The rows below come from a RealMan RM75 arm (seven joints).
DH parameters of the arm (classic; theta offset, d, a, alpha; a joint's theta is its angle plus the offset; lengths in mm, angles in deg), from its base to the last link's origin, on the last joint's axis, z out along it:
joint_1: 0 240.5 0 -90
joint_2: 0 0 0 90
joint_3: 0 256 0 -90
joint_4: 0 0 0 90
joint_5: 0 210 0 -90
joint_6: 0 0 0 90
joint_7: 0 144 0 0
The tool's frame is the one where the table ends.
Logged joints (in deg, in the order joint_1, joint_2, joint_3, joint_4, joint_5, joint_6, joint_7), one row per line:
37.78, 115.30, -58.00, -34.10, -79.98, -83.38, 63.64
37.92, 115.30, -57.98, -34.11, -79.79, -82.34, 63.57
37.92, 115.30, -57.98, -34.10, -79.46, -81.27, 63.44
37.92, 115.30, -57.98, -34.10, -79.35, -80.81, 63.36
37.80, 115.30, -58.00, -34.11, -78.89, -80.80, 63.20
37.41, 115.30, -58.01, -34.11, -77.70, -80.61, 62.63
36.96, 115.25, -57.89, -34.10, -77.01, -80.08, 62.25
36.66, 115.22, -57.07, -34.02, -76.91, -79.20, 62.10
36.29, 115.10, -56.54, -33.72, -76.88, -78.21, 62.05
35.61, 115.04, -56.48, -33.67, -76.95, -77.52, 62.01
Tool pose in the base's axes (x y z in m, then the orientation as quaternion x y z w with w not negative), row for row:
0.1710, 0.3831, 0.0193, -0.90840, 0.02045, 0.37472, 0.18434
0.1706, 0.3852, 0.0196, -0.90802, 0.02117, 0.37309, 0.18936
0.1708, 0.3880, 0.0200, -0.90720, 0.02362, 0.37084, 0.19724
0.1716, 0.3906, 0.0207, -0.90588, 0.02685, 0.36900, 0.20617
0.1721, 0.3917, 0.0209, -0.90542, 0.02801, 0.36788, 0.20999
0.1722, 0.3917, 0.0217, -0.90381, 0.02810, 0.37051, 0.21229
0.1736, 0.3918, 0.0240, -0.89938, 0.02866, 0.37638, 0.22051
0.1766, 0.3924, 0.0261, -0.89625, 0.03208, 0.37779, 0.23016
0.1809, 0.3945, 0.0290, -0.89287, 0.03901, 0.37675, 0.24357
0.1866, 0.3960, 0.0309, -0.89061, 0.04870, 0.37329, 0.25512
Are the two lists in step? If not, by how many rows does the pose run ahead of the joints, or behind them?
The pose runs 1 row behind the joints: the pose in row i belongs to the joints in row i - 1.
